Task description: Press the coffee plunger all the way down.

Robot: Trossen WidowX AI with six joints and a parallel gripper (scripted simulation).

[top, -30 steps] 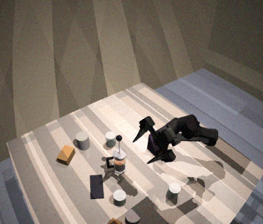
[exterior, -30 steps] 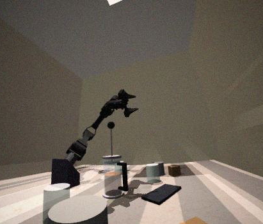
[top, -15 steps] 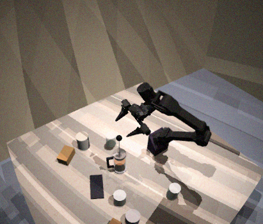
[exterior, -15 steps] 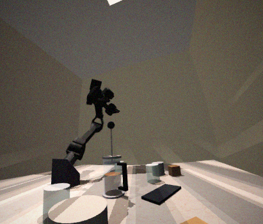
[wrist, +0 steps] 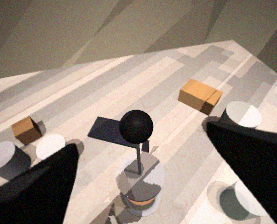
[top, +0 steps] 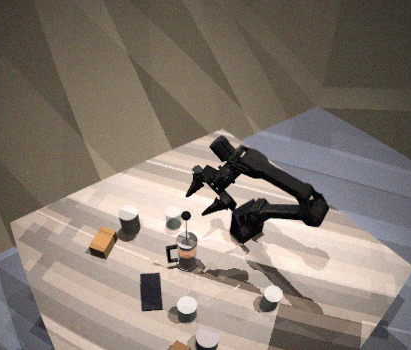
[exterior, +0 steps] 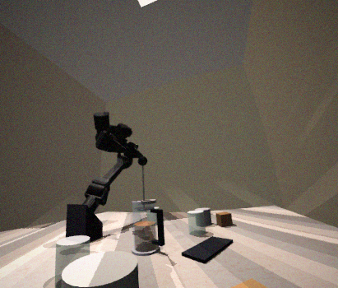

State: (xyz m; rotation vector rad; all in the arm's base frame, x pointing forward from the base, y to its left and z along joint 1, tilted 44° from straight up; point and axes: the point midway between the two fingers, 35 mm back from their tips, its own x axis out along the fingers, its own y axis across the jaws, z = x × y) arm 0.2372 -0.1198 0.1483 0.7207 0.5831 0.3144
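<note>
The coffee press lies 16 cm below my gripper tip and 4 cm ahead of it. Also, from my gripper tip: orange box: 29 cm ahead, 27 cm below, 21 cm to the right.
</note>
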